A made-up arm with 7 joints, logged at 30 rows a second.
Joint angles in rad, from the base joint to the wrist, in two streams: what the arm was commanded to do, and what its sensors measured. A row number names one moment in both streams.
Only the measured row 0 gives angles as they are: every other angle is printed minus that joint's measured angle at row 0.
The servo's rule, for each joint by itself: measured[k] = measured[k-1] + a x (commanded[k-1-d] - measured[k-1]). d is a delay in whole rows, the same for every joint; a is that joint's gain. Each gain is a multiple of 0.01, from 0.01 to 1. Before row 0 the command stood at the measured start. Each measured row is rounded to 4 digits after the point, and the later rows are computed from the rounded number. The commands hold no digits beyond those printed.
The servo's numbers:
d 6
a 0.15 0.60 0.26 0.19 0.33 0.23 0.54
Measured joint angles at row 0:
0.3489 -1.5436 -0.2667 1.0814 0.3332 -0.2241 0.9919
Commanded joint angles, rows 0 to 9:
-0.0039 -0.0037 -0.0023 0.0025 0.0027 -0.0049 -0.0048
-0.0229 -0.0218 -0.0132 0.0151 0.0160 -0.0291 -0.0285
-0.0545 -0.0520 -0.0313 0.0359 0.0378 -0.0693 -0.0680
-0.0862 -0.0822 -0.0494 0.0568 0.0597 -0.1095 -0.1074
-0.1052 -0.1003 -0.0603 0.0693 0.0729 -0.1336 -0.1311
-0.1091 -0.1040 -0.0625 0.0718 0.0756 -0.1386 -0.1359
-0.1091 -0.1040 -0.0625 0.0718 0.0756 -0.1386 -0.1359
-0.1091 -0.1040 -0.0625 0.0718 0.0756 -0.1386 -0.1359
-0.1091 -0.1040 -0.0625 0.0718 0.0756 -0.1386 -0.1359
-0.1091 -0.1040 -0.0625 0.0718 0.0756 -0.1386 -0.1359
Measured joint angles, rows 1 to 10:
0.0000 0.0000 0.0000 0.0000 0.0000 0.0000 0.0000
0.0000 0.0000 0.0000 0.0000 0.0000 0.0000 0.0000
0.0000 0.0000 0.0000 0.0000 0.0000 0.0000 0.0000
0.0000 0.0000 0.0000 0.0000 0.0000 0.0000 0.0000
0.0000 0.0000 0.0000 0.0000 0.0000 0.0000 0.0000
0.0000 0.0000 0.0000 0.0000 0.0000 0.0000 0.0000
-0.0006 -0.0022 -0.0006 0.0005 0.0009 -0.0011 -0.0026
-0.0039 -0.0140 -0.0039 0.0033 0.0059 -0.0075 -0.0166
-0.0115 -0.0368 -0.0110 0.0095 0.0164 -0.0217 -0.0444
-0.0227 -0.0640 -0.0210 0.0185 0.0307 -0.0419 -0.0784

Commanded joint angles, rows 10 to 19:
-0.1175 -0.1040 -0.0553 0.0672 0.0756 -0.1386 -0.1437
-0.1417 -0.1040 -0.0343 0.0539 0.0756 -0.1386 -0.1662
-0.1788 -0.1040 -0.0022 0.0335 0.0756 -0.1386 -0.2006
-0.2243 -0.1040 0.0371 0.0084 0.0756 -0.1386 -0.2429
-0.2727 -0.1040 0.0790 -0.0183 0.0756 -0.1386 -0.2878
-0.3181 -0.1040 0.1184 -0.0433 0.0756 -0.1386 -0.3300
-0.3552 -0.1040 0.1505 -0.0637 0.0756 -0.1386 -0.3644
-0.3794 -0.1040 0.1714 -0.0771 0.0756 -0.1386 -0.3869
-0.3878 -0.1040 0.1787 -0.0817 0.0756 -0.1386 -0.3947
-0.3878 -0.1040 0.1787 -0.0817 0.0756 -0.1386 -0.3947
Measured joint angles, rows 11 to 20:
-0.0351 -0.0858 -0.0312 0.0282 0.0446 -0.0630 -0.1069
-0.0462 -0.0967 -0.0393 0.0365 0.0548 -0.0804 -0.1226
-0.0556 -0.1011 -0.0453 0.0432 0.0617 -0.0938 -0.1298
-0.0636 -0.1028 -0.0498 0.0486 0.0663 -0.1041 -0.1331
-0.0704 -0.1035 -0.0531 0.0530 0.0694 -0.1120 -0.1346
-0.0762 -0.1038 -0.0555 0.0566 0.0714 -0.1181 -0.1353
-0.0824 -0.1039 -0.0554 0.0586 0.0728 -0.1228 -0.1398
-0.0913 -0.1040 -0.0499 0.0577 0.0737 -0.1264 -0.1541
-0.1044 -0.1040 -0.0375 0.0531 0.0743 -0.1292 -0.1792
-0.1224 -0.1040 -0.0181 0.0446 0.0747 -0.1314 -0.2136

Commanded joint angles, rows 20 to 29:
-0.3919 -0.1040 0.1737 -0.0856 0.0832 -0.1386 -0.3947
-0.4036 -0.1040 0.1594 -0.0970 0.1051 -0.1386 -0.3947
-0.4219 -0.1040 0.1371 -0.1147 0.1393 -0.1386 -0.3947
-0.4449 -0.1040 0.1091 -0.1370 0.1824 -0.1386 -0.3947
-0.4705 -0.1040 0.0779 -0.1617 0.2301 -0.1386 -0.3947
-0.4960 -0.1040 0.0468 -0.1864 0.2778 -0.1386 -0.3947
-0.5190 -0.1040 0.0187 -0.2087 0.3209 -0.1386 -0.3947
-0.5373 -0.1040 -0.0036 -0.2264 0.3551 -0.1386 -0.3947
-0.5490 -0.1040 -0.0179 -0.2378 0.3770 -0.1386 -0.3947
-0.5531 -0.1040 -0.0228 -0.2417 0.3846 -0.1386 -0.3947
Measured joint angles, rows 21 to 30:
-0.1449 -0.1040 0.0071 0.0326 0.0750 -0.1331 -0.2537
-0.1709 -0.1040 0.0360 0.0182 0.0752 -0.1344 -0.2949
-0.1985 -0.1040 0.0658 0.0026 0.0753 -0.1354 -0.3324
-0.2256 -0.1040 0.0933 -0.0125 0.0754 -0.1361 -0.3618
-0.2499 -0.1040 0.1155 -0.0256 0.0755 -0.1367 -0.3796
-0.2706 -0.1040 0.1319 -0.0363 0.0755 -0.1371 -0.3878
-0.2888 -0.1040 0.1428 -0.0457 0.0780 -0.1374 -0.3915
-0.3060 -0.1040 0.1471 -0.0554 0.0869 -0.1377 -0.3932
-0.3234 -0.1040 0.1445 -0.0667 0.1042 -0.1379 -0.3940
-0.3416 -0.1040 0.1353 -0.0801 0.1300 -0.1381 -0.3944

